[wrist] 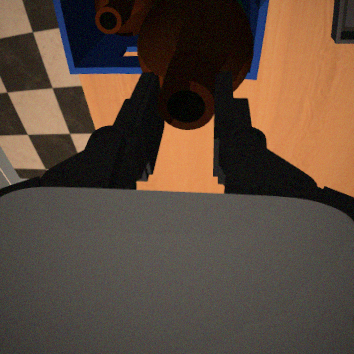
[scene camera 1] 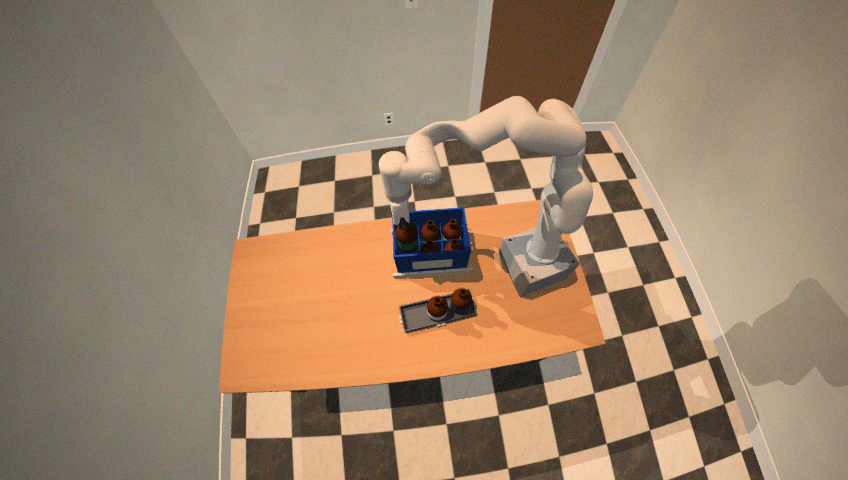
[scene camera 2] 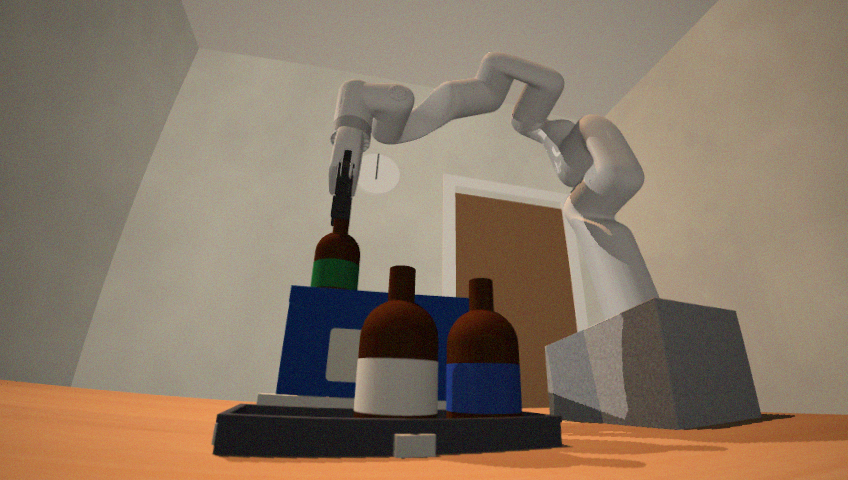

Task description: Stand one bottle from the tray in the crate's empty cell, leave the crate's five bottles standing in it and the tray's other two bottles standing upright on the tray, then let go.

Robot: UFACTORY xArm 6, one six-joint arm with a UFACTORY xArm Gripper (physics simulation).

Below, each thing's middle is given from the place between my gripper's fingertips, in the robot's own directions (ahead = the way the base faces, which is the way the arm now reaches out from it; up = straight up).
Labels:
Right now my hand is 80 mm past the pale strip (scene camera 2: 262, 398), 70 mm to the right of it and 290 mm above it. From my hand the other things lie so: blue-labelled bottle (scene camera 2: 483, 380) (160 mm behind, 210 mm to the left, 220 mm below).

